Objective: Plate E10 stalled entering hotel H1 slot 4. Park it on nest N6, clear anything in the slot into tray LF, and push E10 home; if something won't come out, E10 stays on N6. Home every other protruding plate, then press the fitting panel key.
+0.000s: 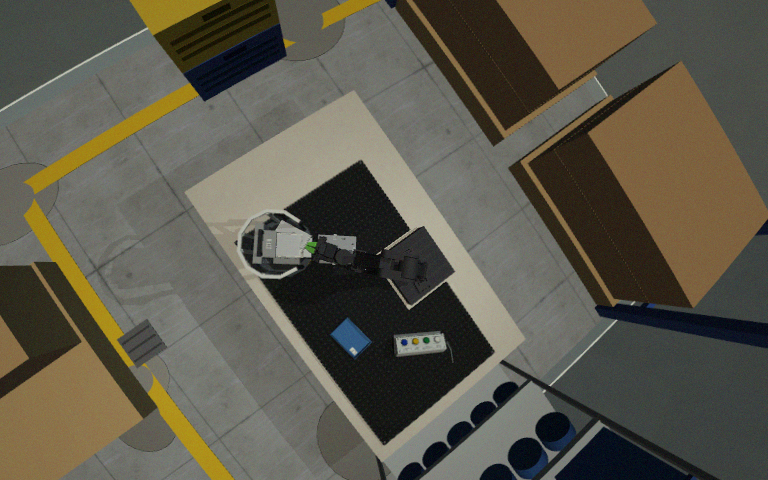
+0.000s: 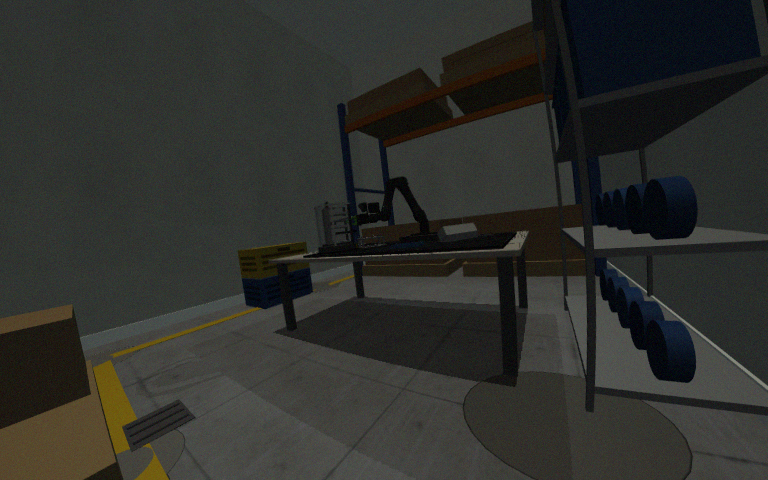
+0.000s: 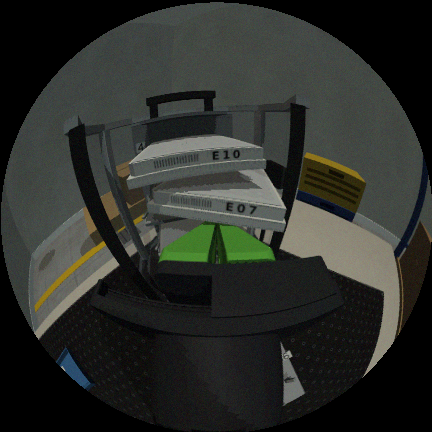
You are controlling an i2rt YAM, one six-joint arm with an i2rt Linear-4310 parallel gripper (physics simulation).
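Plate E10, white, sits in the top slot, marked 4, of hotel H1. Plate E07 lies below it, skewed, with its right front corner sticking out. My gripper is shut and empty, its green fingertips at E07's front edge; whether they touch is unclear. The nest is a pale plate partly hidden under my arm. The blue tray lies on the mat. The slot's inside behind E10 is hidden.
A white key panel has blue, yellow, green and white keys. A black mat covers part of the pale table. Black hotel posts stand on both sides of the plates. Yellow and blue crates stand beyond the table.
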